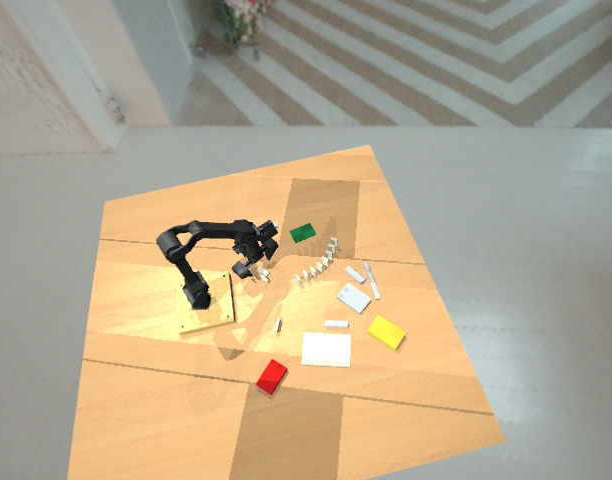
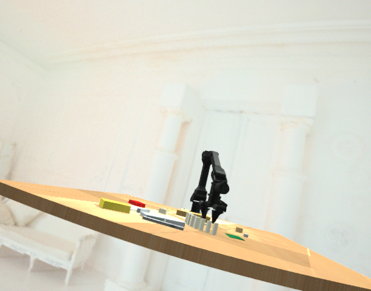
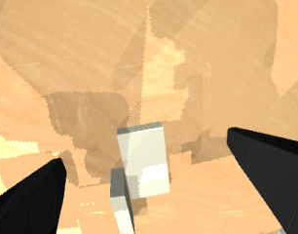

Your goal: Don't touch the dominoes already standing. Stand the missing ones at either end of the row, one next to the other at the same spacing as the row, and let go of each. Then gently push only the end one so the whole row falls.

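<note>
Now: the grey cube 200 mm to the left of my gripper tip, 50 mm ahead of it and 10 mm below it. From my gripper tip the other things lie so: green tile (170 mm to the left, 170 mm ahead, 20 mm below); then tan block (160 mm to the left, 100 mm behind); then light grey piece (280 mm ahead, 240 mm to the right, 10 mm below).
</note>
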